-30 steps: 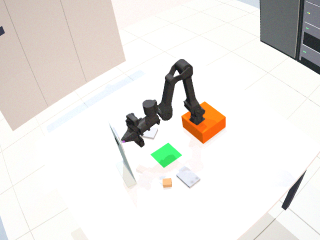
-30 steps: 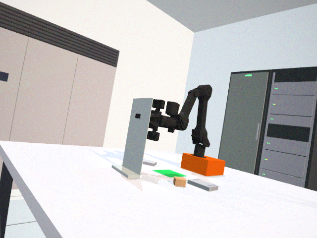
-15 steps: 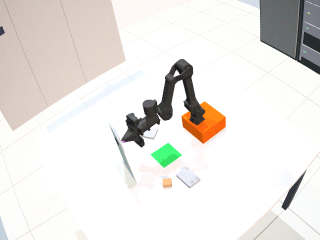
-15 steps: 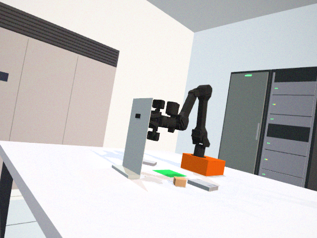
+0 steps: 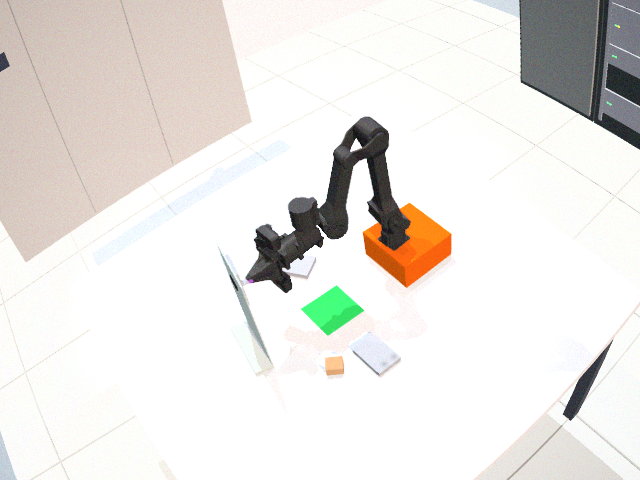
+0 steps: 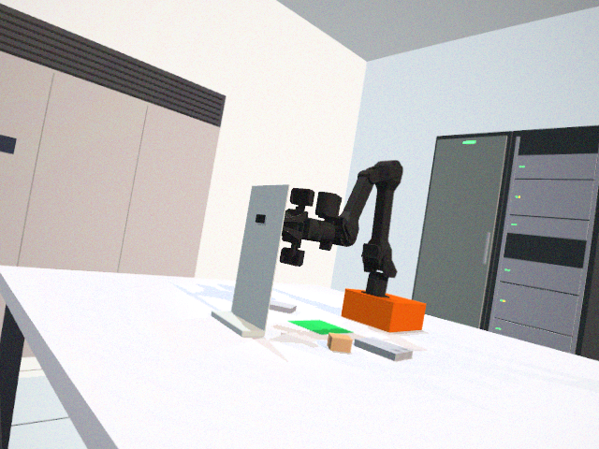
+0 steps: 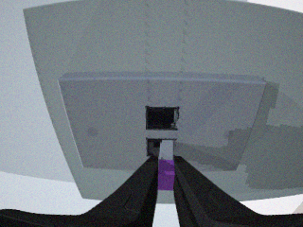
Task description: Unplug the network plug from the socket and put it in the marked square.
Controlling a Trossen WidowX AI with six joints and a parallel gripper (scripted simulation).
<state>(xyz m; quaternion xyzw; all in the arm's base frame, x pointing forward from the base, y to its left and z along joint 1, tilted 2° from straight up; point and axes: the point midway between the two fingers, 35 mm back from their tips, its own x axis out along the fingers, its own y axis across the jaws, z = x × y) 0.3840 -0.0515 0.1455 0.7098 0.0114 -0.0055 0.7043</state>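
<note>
The green square lies 18 cm behind my gripper tip, 5 cm to the left of it and 24 cm below it. The rest, counted from my gripper tip: purple network plug right at my gripper tip; then grey upright panel 3 cm ahead, 1 cm to the right, 9 cm below; then tan cube 6 cm behind, 19 cm to the left, 23 cm below.
</note>
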